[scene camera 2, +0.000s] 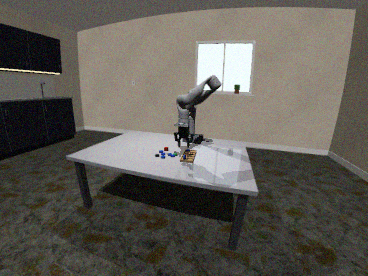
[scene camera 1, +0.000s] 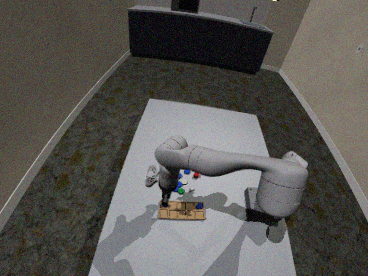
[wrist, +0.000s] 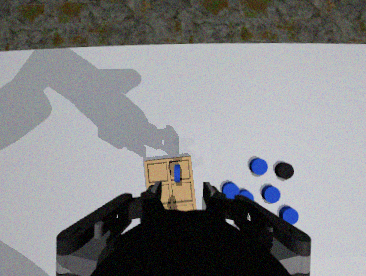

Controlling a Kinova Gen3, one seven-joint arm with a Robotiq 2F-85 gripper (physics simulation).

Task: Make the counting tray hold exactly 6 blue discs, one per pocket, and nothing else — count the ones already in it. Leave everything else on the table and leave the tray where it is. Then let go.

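Observation:
The wooden counting tray (scene camera 1: 175, 215) (scene camera 2: 190, 159) (wrist: 158, 172) lies on the table with two rows of pockets. One blue disc (scene camera 1: 199, 205) is in the back right pocket in scene camera 1. Another blue disc (scene camera 2: 184, 157) (wrist: 177, 173) stands on edge, tilted up, in the end pocket at the tray's other end. My gripper (scene camera 1: 165, 198) (scene camera 2: 183, 143) (wrist: 182, 188) is open and empty, above that end of the tray. In the wrist view the gripper body hides the tray's near part. Several loose blue discs (scene camera 1: 187, 171) (wrist: 258, 166) lie beside the tray.
A black disc (wrist: 284, 170), a green disc (scene camera 1: 181, 191), a white disc (scene camera 1: 184, 182) and a red cube (scene camera 1: 196, 175) (scene camera 2: 166, 149) lie near the loose blue discs. A pale shoe-like object (scene camera 1: 151, 176) lies left of them in scene camera 1. The arm hides part of the table there.

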